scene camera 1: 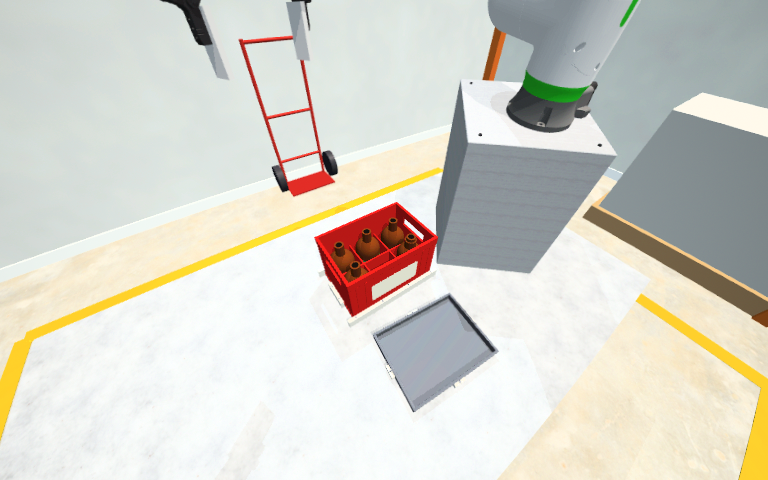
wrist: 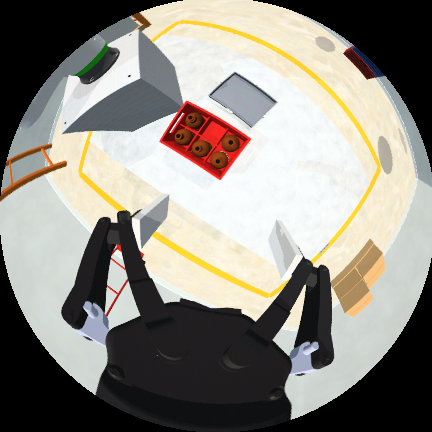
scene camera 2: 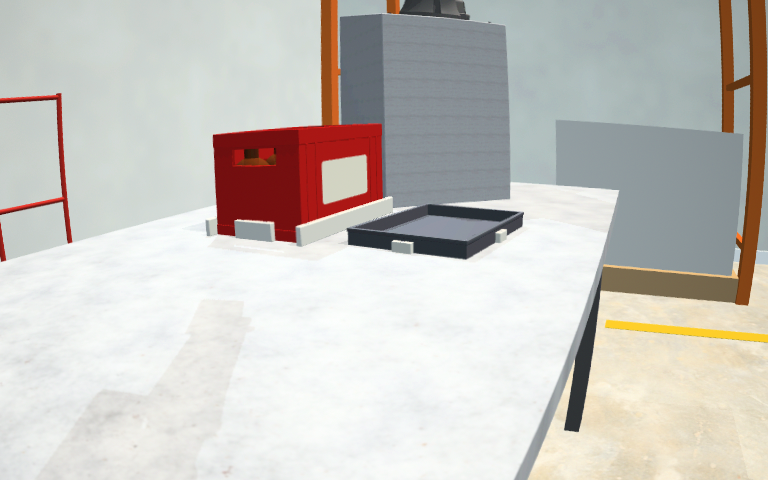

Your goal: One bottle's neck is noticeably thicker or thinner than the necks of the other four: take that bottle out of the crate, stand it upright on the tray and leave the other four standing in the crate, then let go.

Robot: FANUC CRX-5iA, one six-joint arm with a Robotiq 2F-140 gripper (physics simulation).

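Places are measured from the arm's base along level axes (x right, y down, z ahead), in metres.
Pixels of known places: gripper, between the fingertips: [scene camera 1: 269, 67] [wrist: 220, 217]; arm's base, origin of its link: [scene camera 1: 537, 115] [wrist: 99, 65] [scene camera 2: 429, 18].
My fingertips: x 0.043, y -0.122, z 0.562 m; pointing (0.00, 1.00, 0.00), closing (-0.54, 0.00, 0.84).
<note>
Ahead of a thing's pixels: the offset from my fingertips to its top centre. "spot": to the spot under its first point.
The red crate {dx -0.026, dy +0.385, dz -0.145 m} [scene camera 1: 362, 295] [scene camera 2: 257, 195] [wrist: 216, 131] stands on the table with five brown bottles upright inside; the middle cell on its tray side is empty. The bottle in the tray-side cell nearest the pedestal [scene camera 1: 408, 246] [wrist: 194, 120] seems to have a slightly thicker neck, but I cannot tell for certain. The crate wall hides its lower part in scene camera 1. The grey tray {spot: dx -0.310, dy +0.555, dz -0.188 m} [scene camera 1: 436, 353] [scene camera 2: 447, 226] [wrist: 243, 100] lies flat and empty beside the crate. My gripper [scene camera 1: 258, 45] [wrist: 220, 217] is open and empty, high up and away from the crate; it does not show in scene camera 2.
The grey pedestal [scene camera 1: 515, 209] [scene camera 2: 447, 113] [wrist: 155, 95] carries the arm and rises close to the crate's end. Low pale strips border the crate and small blocks border the tray. A red hand truck [scene camera 1: 311, 183] stands by the wall, beyond the table.
</note>
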